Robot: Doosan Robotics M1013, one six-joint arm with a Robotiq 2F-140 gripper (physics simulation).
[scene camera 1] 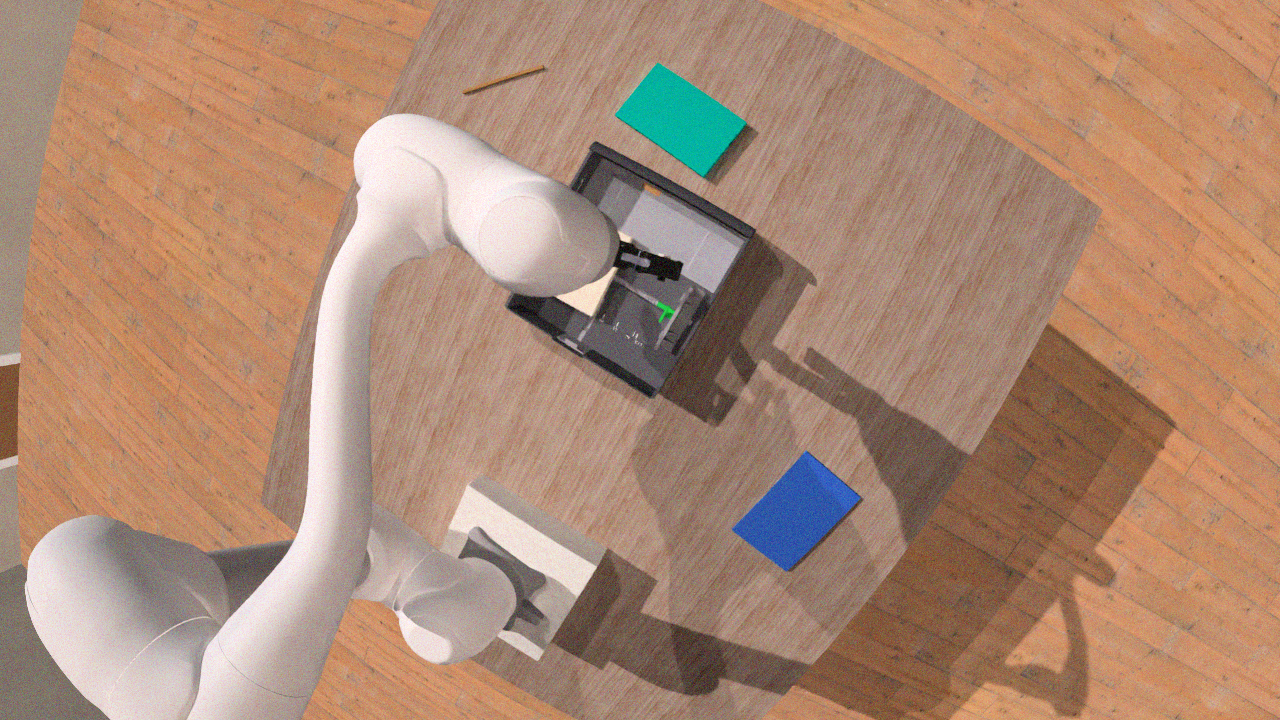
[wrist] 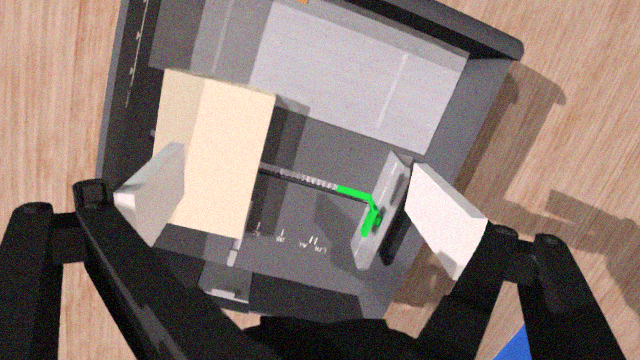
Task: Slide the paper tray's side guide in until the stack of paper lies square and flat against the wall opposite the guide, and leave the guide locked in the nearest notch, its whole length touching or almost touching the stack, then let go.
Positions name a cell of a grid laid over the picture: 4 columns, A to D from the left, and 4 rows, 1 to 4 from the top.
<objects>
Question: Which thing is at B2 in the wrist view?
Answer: A cream paper stack.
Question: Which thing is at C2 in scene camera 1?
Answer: My gripper.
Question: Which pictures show the teal card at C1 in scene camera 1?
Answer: Scene camera 1 only.
</objects>
